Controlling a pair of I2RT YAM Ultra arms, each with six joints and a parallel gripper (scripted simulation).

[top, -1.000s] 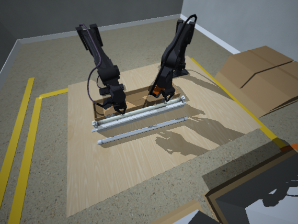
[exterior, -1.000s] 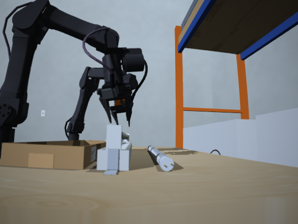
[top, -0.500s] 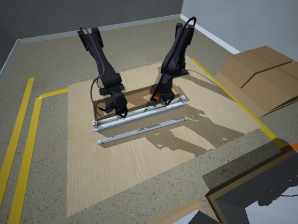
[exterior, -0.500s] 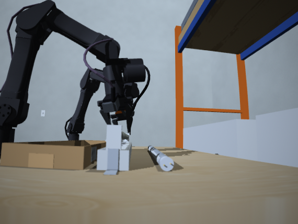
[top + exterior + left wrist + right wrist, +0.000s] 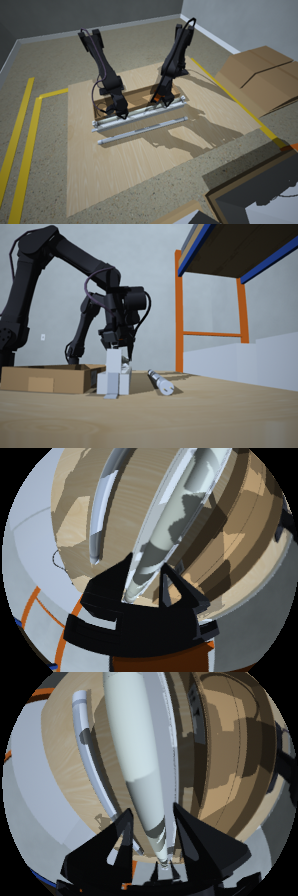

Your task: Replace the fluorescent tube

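The old fluorescent tube is 120 mm to the left of my right hand. The rest, counted from my right hand: brown carton 140 mm behind, 120 mm to the left, 40 mm below; then white fixture 120 mm to the left, 10 mm below; then LED tube 110 mm to the left, 110 mm ahead, 50 mm below.
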